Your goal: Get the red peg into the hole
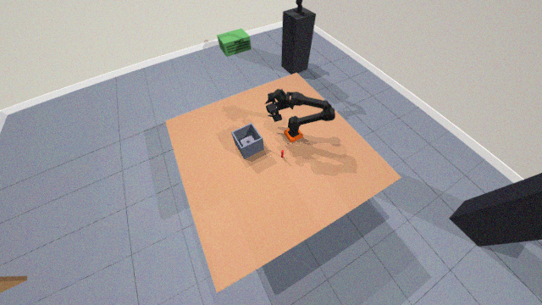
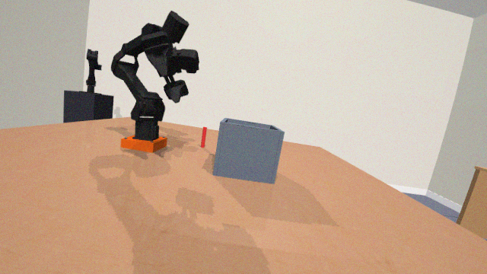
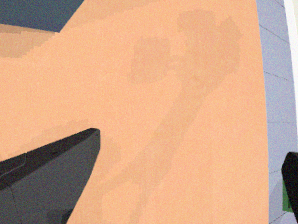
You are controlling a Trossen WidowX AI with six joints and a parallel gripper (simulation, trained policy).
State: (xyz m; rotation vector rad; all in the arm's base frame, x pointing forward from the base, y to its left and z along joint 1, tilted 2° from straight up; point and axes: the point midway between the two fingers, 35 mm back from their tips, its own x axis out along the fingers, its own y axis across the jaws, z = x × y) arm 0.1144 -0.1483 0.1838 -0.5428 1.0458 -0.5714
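Right now the red peg is 280 mm to the left of my gripper tip, 150 mm below it and 60 mm ahead of it.
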